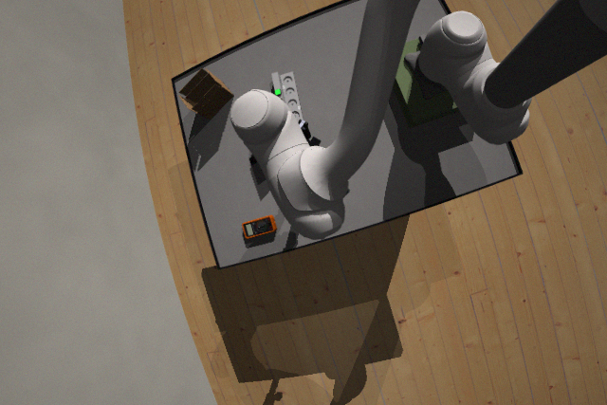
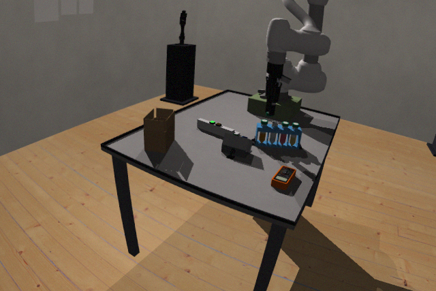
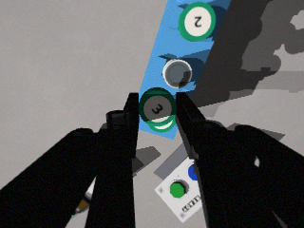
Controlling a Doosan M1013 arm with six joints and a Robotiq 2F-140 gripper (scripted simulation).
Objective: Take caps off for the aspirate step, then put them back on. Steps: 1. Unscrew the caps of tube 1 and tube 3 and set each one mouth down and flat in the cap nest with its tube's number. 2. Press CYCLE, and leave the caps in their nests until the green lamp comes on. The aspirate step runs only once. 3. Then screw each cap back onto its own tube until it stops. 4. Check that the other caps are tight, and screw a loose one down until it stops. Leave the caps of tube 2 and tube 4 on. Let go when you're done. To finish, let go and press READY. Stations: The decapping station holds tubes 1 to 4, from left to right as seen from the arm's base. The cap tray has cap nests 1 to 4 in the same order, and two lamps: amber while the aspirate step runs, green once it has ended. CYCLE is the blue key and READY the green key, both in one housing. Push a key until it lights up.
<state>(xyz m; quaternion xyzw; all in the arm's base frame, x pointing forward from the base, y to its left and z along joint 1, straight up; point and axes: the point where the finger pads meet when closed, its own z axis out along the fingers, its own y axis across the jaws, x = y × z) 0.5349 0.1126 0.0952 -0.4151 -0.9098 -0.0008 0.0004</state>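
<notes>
Now: the cap 2 8 cm to the left of my hand, 7 cm below it and 2 cm behind it. The rest, counted from my hand: green key: 14 cm ahead, 12 cm below, 11 cm to the right; cap 1: 13 cm to the left, 7 cm below, 4 cm behind; blue key: 14 cm ahead, 12 cm below, 6 cm to the right.
</notes>
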